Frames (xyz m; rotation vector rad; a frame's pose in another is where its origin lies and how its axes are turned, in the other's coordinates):
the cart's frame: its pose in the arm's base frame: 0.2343 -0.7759 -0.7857 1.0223 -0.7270 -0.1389
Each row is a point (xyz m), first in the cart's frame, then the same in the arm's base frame.
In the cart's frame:
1: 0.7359 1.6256 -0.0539
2: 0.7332 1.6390 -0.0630
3: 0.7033 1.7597 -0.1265
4: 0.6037 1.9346 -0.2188
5: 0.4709 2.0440 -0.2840
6: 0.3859 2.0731 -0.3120
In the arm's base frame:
1: 0.4693 -0.1835 0.8819
2: 0.4699 -0.1686 0.8887
3: 0.4594 -0.0450 0.9528
4: 0.4016 0.1585 1.0181
5: 0.3163 0.3215 1.0224
6: 0.2624 0.3940 0.9960

